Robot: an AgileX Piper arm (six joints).
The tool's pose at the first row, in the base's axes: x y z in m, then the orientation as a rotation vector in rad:
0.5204, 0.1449, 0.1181, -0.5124, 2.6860, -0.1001
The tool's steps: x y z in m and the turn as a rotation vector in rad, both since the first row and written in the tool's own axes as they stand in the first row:
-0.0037, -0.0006, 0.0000, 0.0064, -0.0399, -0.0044
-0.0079, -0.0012, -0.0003, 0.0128, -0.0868, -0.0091
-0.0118, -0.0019, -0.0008, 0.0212, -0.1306, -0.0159
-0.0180, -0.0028, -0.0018, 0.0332, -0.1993, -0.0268
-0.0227, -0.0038, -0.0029, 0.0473, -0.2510, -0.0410
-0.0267, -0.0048, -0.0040, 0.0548, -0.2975, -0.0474
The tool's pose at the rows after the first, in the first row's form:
0.5238, 0.1457, 0.1196, -0.5130, 2.6450, -0.0987
0.5274, 0.1467, 0.1215, -0.5132, 2.5971, -0.0953
0.5308, 0.1475, 0.1235, -0.5156, 2.5514, -0.0961
0.5360, 0.1489, 0.1269, -0.5195, 2.4798, -0.0957
0.5399, 0.1497, 0.1298, -0.5281, 2.4237, -0.1033
0.5432, 0.1502, 0.1324, -0.5290, 2.3756, -0.1018

